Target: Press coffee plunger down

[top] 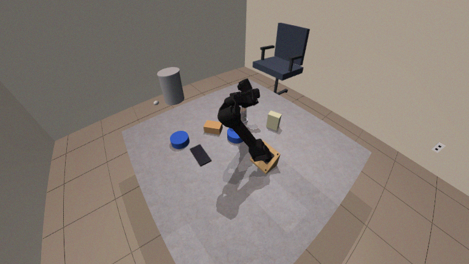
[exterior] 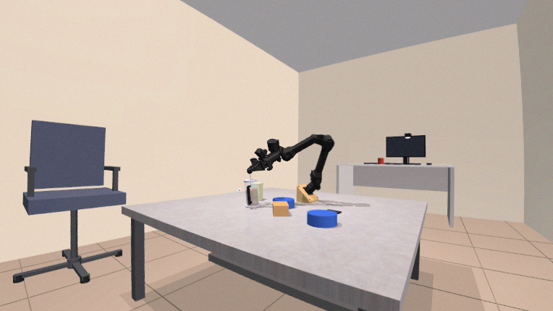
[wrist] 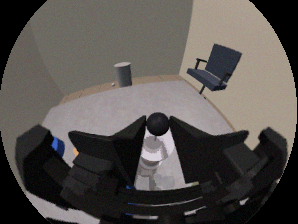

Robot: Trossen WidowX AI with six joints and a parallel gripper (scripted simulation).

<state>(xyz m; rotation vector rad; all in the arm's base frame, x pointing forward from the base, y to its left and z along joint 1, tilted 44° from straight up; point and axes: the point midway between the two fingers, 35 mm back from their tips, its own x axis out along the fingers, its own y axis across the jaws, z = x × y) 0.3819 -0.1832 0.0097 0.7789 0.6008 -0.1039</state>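
The glass coffee press lies 100 mm below my gripper tip and 10 mm to the left of it. From my gripper tip the other things lie so: orange block: 230 mm to the left, 170 mm below, 10 mm ahead; black slab: 400 mm to the left, 200 mm below, 130 mm behind.
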